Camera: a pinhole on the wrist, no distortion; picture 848 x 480 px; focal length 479.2 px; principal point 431.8 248.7 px. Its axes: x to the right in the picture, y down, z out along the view. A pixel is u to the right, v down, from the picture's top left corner.
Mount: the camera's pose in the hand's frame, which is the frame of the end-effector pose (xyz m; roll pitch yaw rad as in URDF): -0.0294 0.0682 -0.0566 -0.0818 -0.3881 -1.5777
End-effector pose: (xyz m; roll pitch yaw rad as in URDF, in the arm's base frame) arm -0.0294 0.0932 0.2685 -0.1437 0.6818 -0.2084
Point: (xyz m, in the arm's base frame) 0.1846 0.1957 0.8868
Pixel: 644.9 36.6
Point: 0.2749 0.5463 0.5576
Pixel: 290.4 211.8
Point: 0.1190 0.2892 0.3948
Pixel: 390.7 260.8
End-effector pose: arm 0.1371 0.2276 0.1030 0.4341 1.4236 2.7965
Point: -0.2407 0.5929 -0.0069
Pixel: 693.0 406.4
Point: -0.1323 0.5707 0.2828
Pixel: 772.9 102.3
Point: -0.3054 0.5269 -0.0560
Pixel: 602.0 442.6
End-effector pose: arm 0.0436 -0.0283 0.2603 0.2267 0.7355 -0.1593
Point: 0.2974 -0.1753 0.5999
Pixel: 713.7 215.1
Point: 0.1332 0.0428 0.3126
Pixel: 487.3 394.3
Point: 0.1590 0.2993 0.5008
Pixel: 73.6 63.3
